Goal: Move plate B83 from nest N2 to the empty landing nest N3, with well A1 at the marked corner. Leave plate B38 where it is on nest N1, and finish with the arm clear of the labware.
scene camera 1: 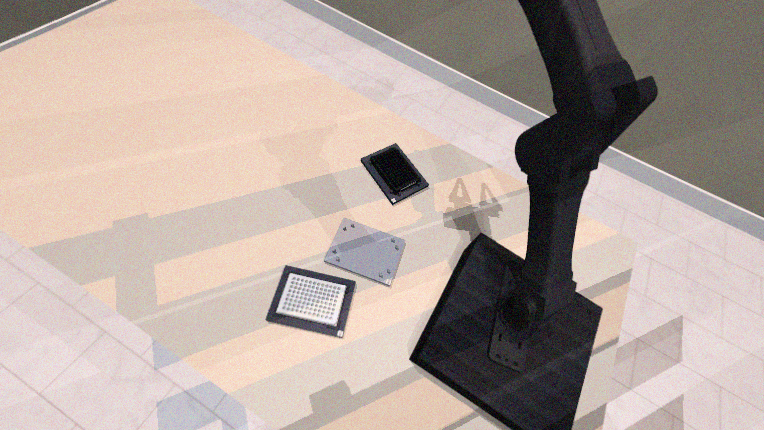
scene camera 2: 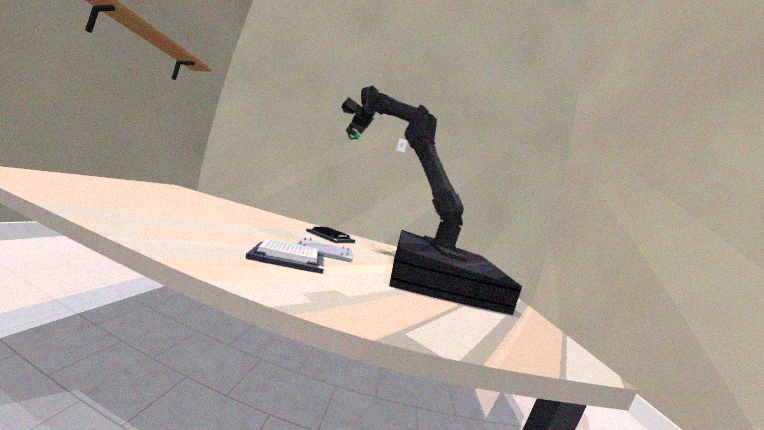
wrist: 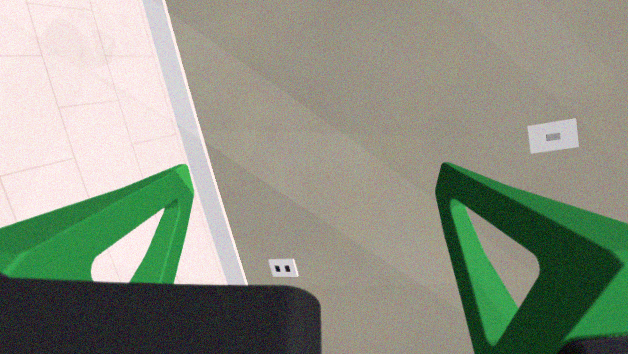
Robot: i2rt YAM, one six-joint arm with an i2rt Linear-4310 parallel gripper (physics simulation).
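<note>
A white well plate (scene camera 1: 311, 299) (scene camera 2: 288, 251) sits on a dark nest (scene camera 1: 344, 310) (scene camera 2: 288, 264). A black plate (scene camera 1: 394, 168) (scene camera 2: 329, 232) sits on another dark nest (scene camera 1: 420, 185). The empty grey nest (scene camera 1: 363, 251) (scene camera 2: 331, 249), with small pins, lies between them. Each nest has a small white mark at one corner. I cannot read plate or nest names or make out well A1. My gripper (scene camera 2: 353, 134) (wrist: 314, 177) is open and empty, high above the table; its green fingers are wide apart in the wrist view. It does not show in scene camera 1.
The arm's black base (scene camera 1: 454, 341) (scene camera 2: 454, 280) stands on the table (scene camera 2: 363, 347), to the right of the nests. A wooden wall shelf (scene camera 2: 155, 37) is at upper left. The wrist view shows wall, floor and a white socket plate (wrist: 283, 268).
</note>
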